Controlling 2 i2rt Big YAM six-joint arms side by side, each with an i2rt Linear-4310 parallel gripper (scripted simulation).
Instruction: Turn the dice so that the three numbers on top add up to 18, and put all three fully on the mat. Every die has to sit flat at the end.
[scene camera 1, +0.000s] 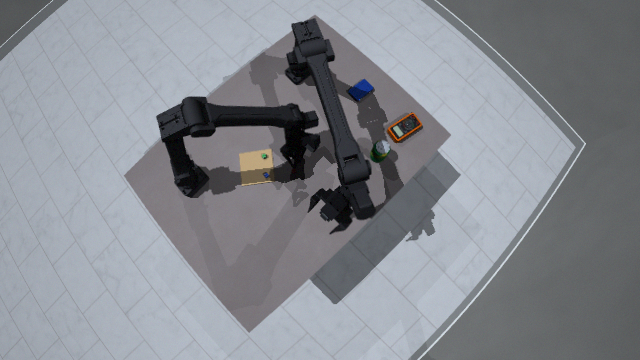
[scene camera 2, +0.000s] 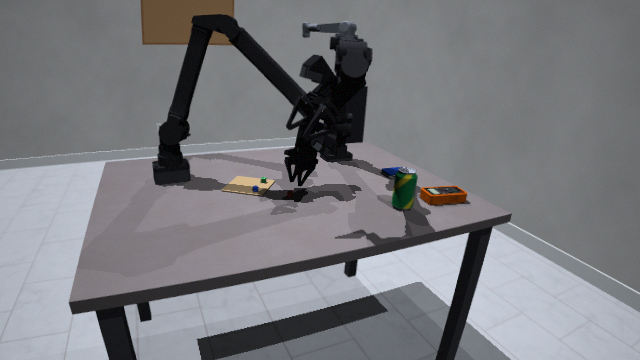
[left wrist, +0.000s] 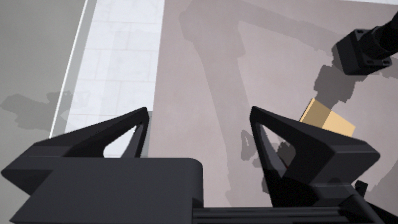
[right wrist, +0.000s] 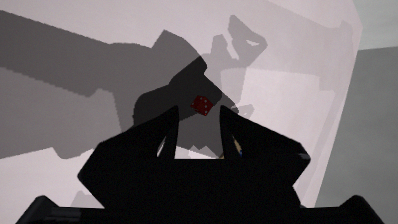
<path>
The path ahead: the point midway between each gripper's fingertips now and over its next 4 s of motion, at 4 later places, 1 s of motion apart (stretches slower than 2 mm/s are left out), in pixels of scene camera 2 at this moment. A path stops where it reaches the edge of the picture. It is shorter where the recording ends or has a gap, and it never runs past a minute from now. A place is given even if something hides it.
My left gripper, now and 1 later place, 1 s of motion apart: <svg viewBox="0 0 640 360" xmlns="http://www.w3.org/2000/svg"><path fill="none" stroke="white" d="M295 133L268 113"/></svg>
My right gripper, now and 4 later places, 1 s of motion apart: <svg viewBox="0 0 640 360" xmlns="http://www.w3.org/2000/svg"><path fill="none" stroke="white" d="M295 184L290 186L289 193L267 171L250 170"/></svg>
</path>
